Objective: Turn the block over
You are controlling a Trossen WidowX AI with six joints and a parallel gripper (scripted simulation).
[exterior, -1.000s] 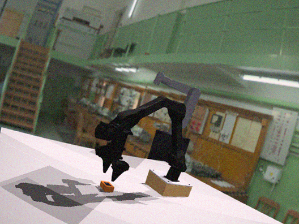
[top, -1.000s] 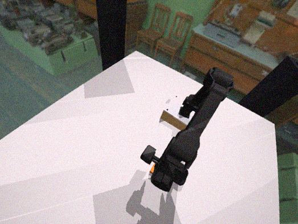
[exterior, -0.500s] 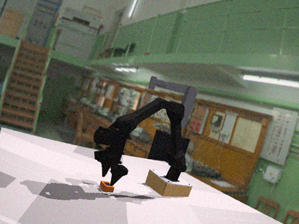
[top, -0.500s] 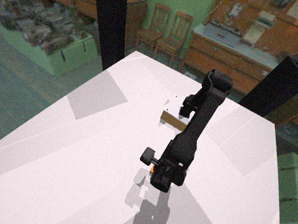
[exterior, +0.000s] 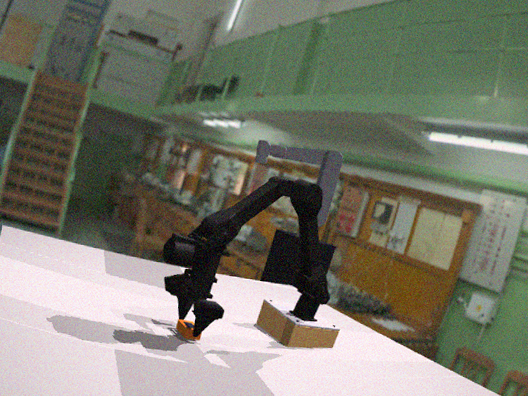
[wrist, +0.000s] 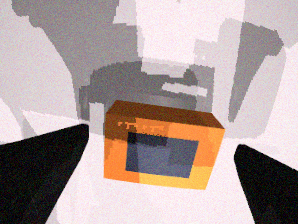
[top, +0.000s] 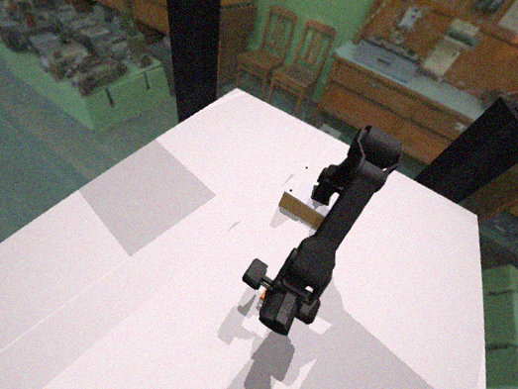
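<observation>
The orange block lies right at my gripper tip.
</observation>
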